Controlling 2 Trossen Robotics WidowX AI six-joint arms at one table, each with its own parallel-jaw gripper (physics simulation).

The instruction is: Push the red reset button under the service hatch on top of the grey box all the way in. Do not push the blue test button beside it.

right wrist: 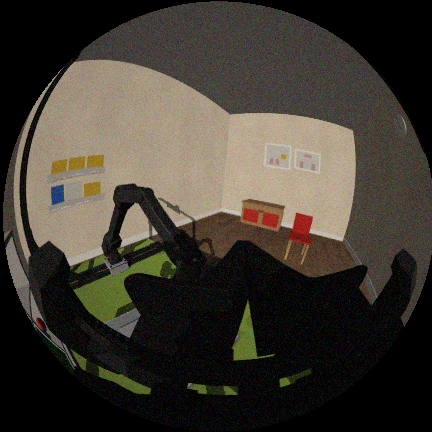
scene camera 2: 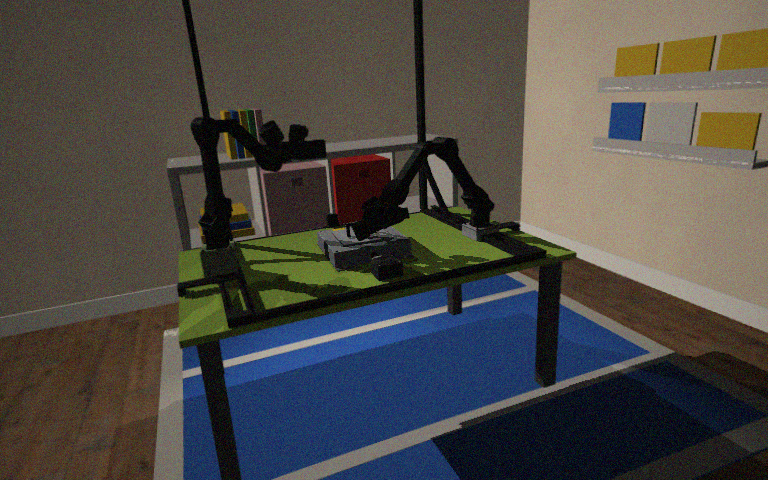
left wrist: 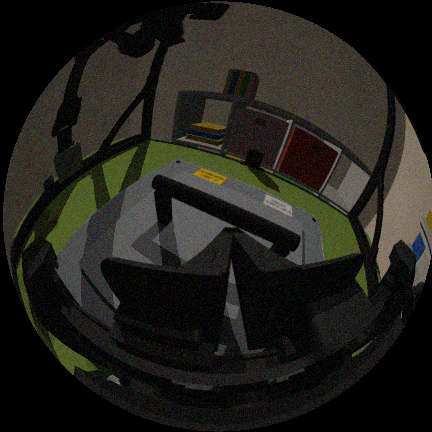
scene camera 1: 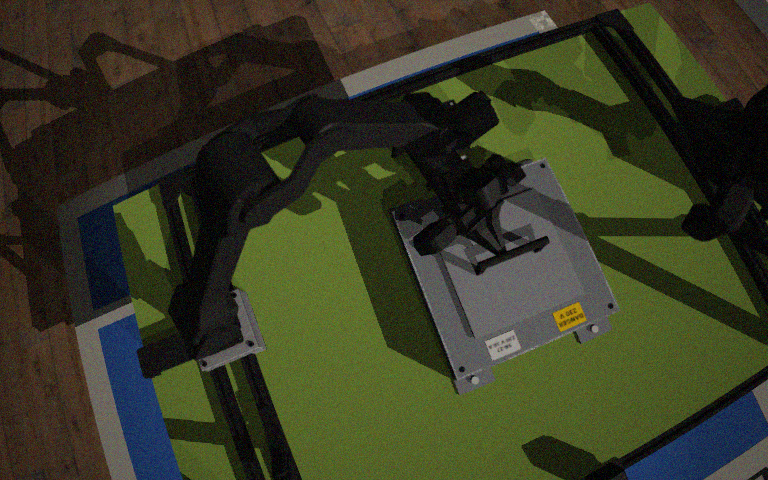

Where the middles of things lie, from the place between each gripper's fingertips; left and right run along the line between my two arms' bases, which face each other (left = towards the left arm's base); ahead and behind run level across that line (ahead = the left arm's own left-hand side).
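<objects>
With the service hatch (scene camera 1: 535,274) as the reference, my left hand is 1 cm to the left of it.
My right hand, for its part, is 4 cm past the service hatch and 12 cm to the right of it, and it is 29 cm above the hatch.
</objects>
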